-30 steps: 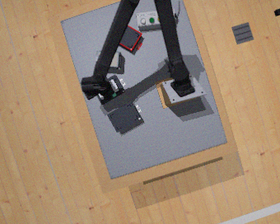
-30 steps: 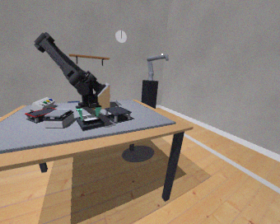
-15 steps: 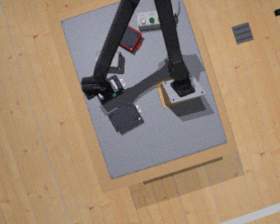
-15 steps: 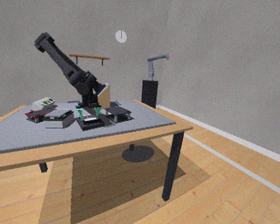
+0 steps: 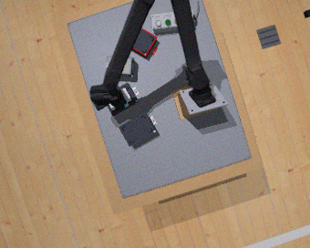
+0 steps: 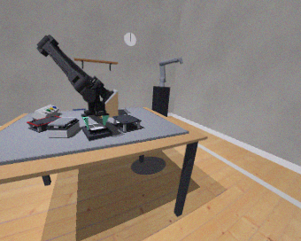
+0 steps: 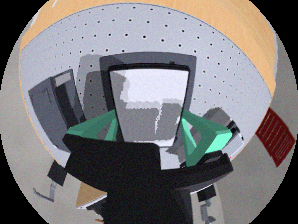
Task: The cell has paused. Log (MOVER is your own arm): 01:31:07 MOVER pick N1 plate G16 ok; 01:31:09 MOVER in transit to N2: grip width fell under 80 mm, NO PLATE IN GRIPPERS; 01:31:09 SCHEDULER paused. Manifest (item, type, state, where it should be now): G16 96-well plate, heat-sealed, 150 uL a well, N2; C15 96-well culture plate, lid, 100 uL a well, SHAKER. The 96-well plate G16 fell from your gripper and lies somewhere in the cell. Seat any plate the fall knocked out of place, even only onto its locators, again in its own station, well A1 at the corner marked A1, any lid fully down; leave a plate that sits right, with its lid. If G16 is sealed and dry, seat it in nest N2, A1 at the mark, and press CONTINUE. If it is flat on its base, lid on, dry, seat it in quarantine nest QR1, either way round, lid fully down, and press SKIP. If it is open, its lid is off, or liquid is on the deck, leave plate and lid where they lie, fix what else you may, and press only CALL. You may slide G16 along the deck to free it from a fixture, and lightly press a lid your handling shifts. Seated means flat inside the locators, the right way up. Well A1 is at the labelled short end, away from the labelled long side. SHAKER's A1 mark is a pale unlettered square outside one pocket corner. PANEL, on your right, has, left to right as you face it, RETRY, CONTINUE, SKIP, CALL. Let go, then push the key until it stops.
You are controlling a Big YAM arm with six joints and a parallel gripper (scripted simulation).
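My hand is right at the plate G16. The rest, counted from my hand: red-framed nest: 220 mm behind, 260 mm to the right; lidded plate: 70 mm behind, 160 mm to the right, 30 mm above.
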